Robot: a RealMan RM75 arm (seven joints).
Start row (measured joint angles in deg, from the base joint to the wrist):
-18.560, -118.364, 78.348, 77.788, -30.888, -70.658, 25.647
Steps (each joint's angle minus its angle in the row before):
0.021, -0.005, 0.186, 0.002, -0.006, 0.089, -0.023
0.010, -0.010, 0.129, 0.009, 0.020, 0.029, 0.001
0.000, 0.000, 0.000, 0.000, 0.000, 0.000, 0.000
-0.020, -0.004, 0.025, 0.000, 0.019, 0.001, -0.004
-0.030, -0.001, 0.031, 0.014, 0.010, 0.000, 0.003
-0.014, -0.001, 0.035, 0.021, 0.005, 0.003, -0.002
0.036, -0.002, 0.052, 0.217, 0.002, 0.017, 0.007
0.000, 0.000, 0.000, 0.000, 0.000, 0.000, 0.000
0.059, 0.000, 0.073, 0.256, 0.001, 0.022, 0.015
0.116, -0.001, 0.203, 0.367, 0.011, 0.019, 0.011
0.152, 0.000, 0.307, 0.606, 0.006, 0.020, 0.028
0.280, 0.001, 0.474, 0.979, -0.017, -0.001, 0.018
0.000, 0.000, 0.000, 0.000, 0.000, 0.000, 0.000
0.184, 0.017, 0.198, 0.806, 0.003, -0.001, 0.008
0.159, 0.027, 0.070, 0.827, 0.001, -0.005, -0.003
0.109, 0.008, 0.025, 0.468, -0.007, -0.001, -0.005
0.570, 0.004, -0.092, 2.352, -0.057, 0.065, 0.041
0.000, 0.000, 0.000, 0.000, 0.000, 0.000, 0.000
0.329, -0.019, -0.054, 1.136, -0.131, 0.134, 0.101
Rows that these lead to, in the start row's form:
-18.539, -118.369, 78.534, 77.790, -30.894, -70.569, 25.624
-18.529, -118.379, 78.663, 77.799, -30.874, -70.540, 25.625
-18.529, -118.379, 78.663, 77.799, -30.874, -70.540, 25.625
-18.549, -118.383, 78.688, 77.799, -30.855, -70.539, 25.621
-18.579, -118.384, 78.719, 77.813, -30.845, -70.539, 25.624
-18.593, -118.385, 78.754, 77.834, -30.840, -70.536, 25.622
-18.557, -118.387, 78.806, 78.051, -30.838, -70.519, 25.629
-18.557, -118.387, 78.806, 78.051, -30.838, -70.519, 25.629
-18.498, -118.387, 78.879, 78.307, -30.837, -70.497, 25.644
-18.382, -118.388, 79.082, 78.674, -30.826, -70.478, 25.655
-18.230, -118.388, 79.389, 79.280, -30.820, -70.458, 25.683
-17.950, -118.387, 79.863, 80.259, -30.837, -70.459, 25.701
-17.950, -118.387, 79.863, 80.259, -30.837, -70.459, 25.701
-17.766, -118.370, 80.061, 81.065, -30.834, -70.460, 25.709
-17.607, -118.343, 80.131, 81.892, -30.833, -70.465, 25.706
-17.498, -118.335, 80.156, 82.360, -30.840, -70.466, 25.701
-16.928, -118.331, 80.064, 84.712, -30.897, -70.401, 25.742
-16.928, -118.331, 80.064, 84.712, -30.897, -70.401, 25.742
-16.599, -118.350, 80.010, 85.848, -31.028, -70.267, 25.843

